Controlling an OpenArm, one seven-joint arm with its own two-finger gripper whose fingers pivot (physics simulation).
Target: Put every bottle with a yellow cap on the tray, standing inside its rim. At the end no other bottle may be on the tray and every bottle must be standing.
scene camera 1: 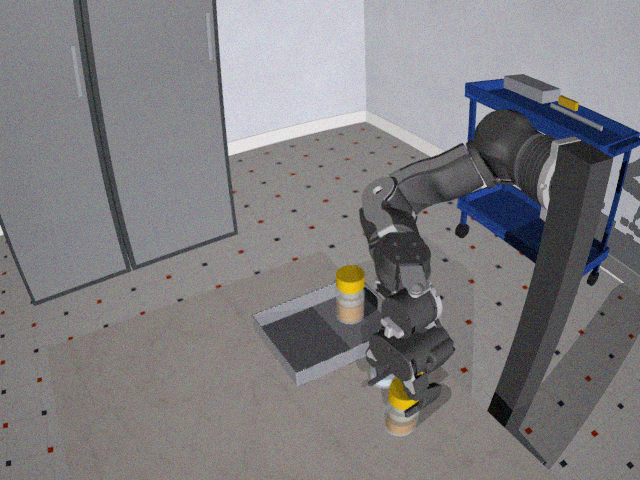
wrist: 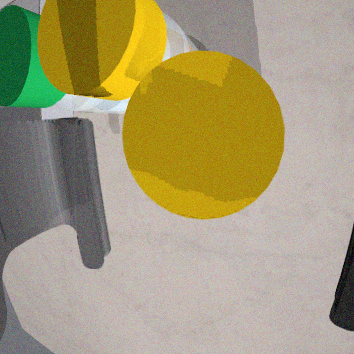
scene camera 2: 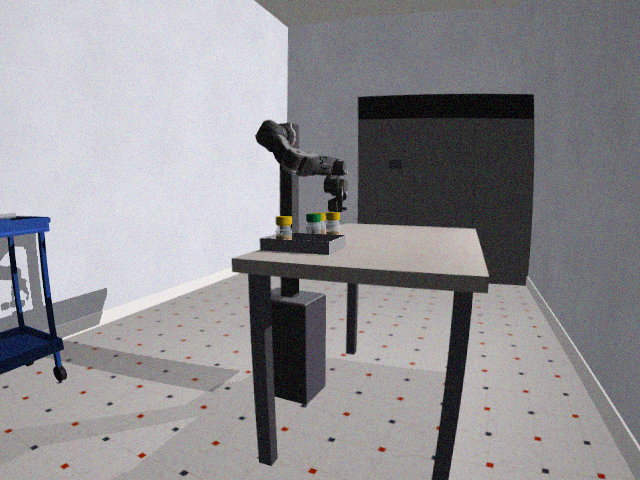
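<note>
A yellow-capped bottle [scene camera 1: 349, 295] [scene camera 2: 283, 227] stands inside the tray [scene camera 1: 330, 365] [scene camera 2: 295, 247]. A second yellow-capped bottle [scene camera 1: 401, 422] [scene camera 2: 332, 224] [wrist: 203, 135] stands on the table outside the tray, below the gripper. A third yellow-capped bottle [scene camera 2: 323, 225] [wrist: 107, 47] stands beside it, mostly hidden by the arm in scene camera 1. A green-capped bottle [scene camera 2: 313, 223] [wrist: 50, 60] stands next to these, outside the tray. My gripper [scene camera 1: 391, 398] [scene camera 2: 338, 208] [wrist: 204, 201] is open and points down, with its fingertips around or just above the second bottle's cap; their exact height is unclear.
The table [scene camera 1: 180, 403] [scene camera 2: 413, 248] carries the tray and bottles. The arm's dark post [scene camera 1: 563, 258] stands at the right in scene camera 1. A blue cart [scene camera 1: 537, 116] [scene camera 2: 25, 225] and a grey cabinet [scene camera 1: 160, 129] stand away from the table.
</note>
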